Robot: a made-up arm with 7 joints.
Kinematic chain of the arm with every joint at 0, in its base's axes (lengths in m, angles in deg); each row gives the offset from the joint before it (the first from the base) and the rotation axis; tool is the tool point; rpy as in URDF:
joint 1: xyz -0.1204 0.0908 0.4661 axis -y
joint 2: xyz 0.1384 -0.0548 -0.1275 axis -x
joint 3: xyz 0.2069 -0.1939 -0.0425 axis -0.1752 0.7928 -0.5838
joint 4: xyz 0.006 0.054 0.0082 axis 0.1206 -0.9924 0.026
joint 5: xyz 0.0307 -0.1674 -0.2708 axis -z
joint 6: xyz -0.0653 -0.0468 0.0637 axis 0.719 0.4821 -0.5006
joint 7: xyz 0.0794 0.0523 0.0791 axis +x
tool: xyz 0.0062 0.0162 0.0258 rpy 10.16 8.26 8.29
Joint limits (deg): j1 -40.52..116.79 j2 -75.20..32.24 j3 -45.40..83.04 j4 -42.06..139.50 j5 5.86..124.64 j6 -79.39..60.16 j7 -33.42..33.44
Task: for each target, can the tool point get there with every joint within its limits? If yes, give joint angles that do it. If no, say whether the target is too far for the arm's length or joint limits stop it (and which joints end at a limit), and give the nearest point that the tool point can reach.
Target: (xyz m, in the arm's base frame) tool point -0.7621 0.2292 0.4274
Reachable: no: joint limits stop it (at a limit: joint 1, joint 2, joint 3, joint 6, joint 7) | nearest point -0.4833 -0.0516 0.6779 | short by 0.468 m
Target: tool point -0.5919 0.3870 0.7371
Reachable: no: joint limits stop it (at a limit: joint 1, joint 2, joint 3, joint 6, joint 7) | nearest point -0.4343 0.0305 0.7899 | short by 0.393 m
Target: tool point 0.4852 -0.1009 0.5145
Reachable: yes | joints 58.70 -44.06 46.29 15.38 105.16 -28.73 -12.05
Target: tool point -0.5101 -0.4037 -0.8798
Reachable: no: too far | nearest point -0.1912 -0.1419 -0.2526 | short by 0.751 m
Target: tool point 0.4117 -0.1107 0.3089
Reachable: yes | joints 8.24 11.59 -19.81 36.77 36.50 -64.54 -18.61
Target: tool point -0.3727 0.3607 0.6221
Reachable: no: joint limits stop it (at a limit: joint 1, joint 2, joint 3, joint 6, joint 7) | nearest point -0.3746 0.0341 0.7369 | short by 0.346 m
